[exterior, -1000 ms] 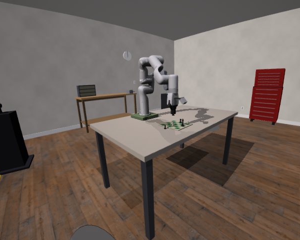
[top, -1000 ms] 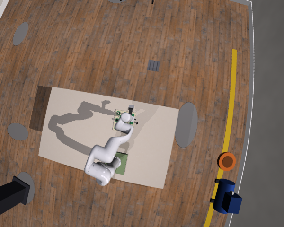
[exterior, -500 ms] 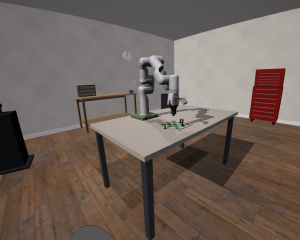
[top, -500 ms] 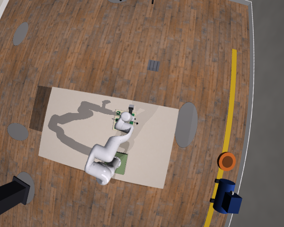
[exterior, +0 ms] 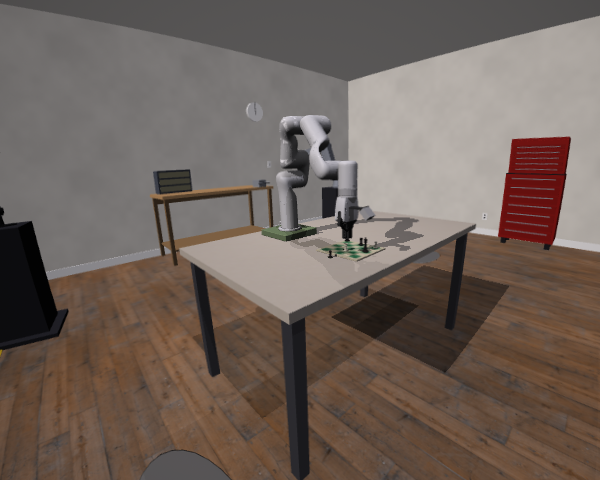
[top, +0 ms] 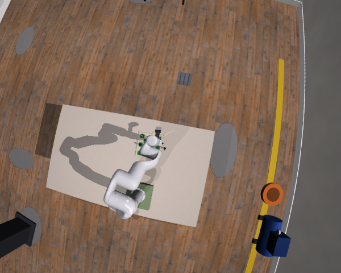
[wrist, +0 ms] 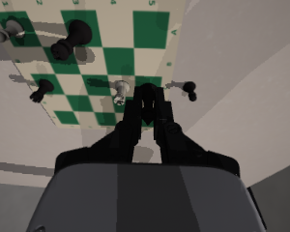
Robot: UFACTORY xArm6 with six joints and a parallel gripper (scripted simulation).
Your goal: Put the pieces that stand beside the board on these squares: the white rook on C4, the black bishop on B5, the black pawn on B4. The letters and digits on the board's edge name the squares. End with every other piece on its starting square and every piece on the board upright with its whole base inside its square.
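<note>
My gripper is now 40 mm past the white rook, 30 mm to the right of it and 70 mm above it. Round my hand: chessboard: 50 mm behind, 70 mm to the left, 90 mm below.
</note>
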